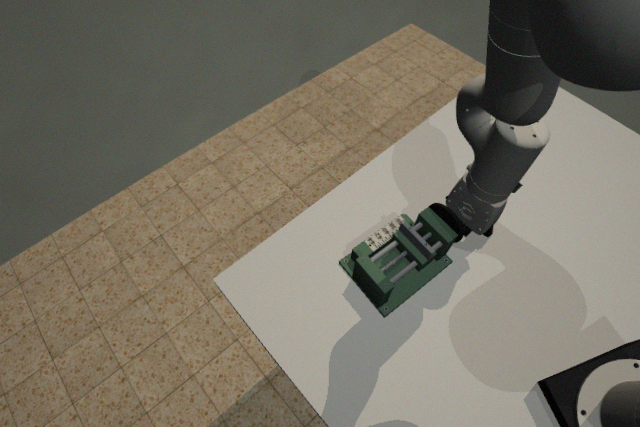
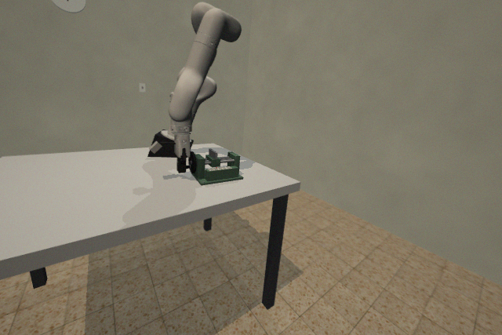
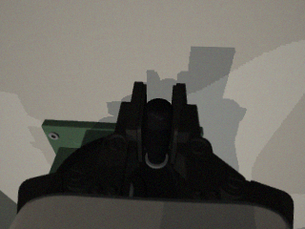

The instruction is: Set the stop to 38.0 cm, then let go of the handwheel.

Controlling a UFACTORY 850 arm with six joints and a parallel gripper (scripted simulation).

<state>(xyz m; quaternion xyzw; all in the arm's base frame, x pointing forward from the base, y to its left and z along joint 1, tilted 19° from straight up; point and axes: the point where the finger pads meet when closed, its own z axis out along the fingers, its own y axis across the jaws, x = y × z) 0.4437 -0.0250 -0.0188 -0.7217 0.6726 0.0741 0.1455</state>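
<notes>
Now: the stop block 140 mm to the left of my hand, 40 mm above it and 20 mm ahead of it. From my hand the other things lie so: black handwheel: 20 mm to the left, 10 mm above.
</notes>
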